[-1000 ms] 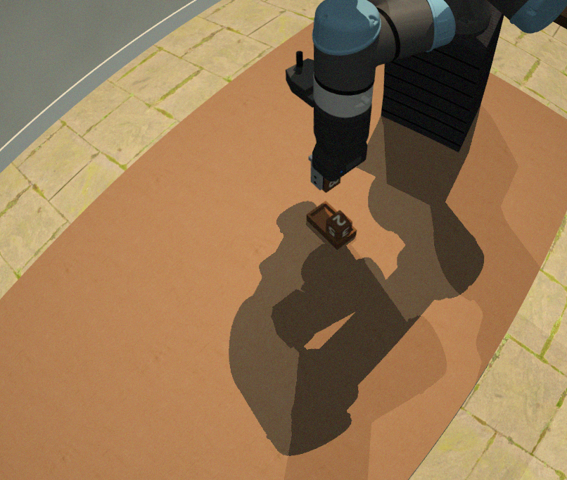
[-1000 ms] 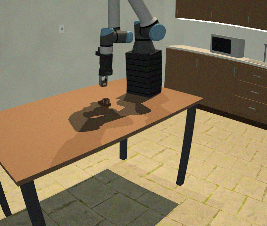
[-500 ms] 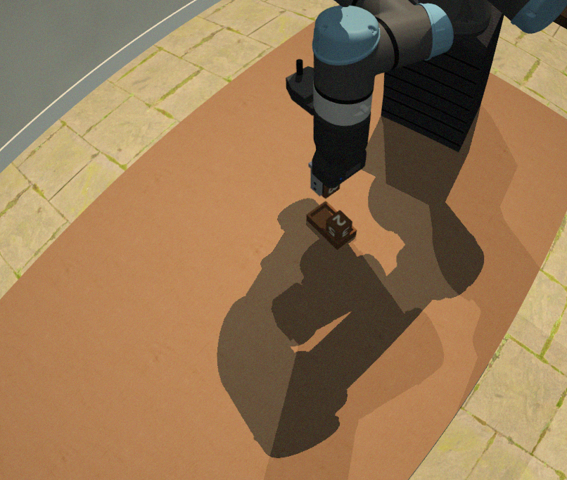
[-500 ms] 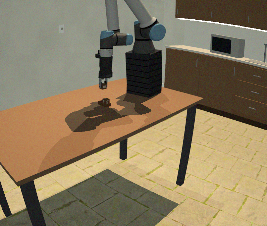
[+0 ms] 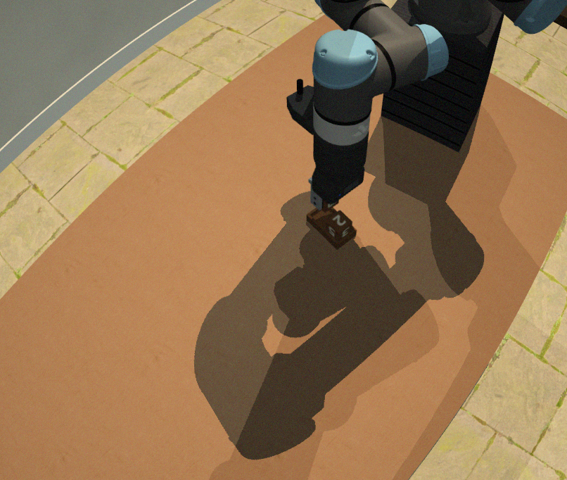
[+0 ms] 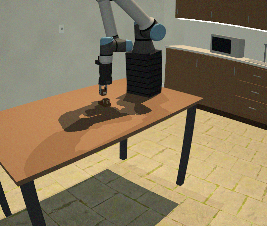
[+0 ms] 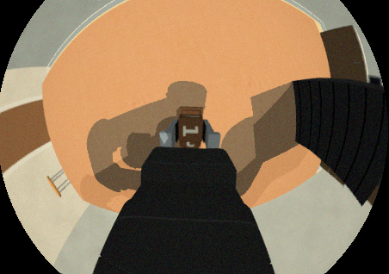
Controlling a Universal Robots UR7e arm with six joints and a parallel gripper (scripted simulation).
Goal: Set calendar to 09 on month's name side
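The brown cube is 60 mm below my hand, 30 mm to the left of it and 10 mm ahead of it. The rest, counted from my hand: tray: 70 mm below, 20 mm to the left.
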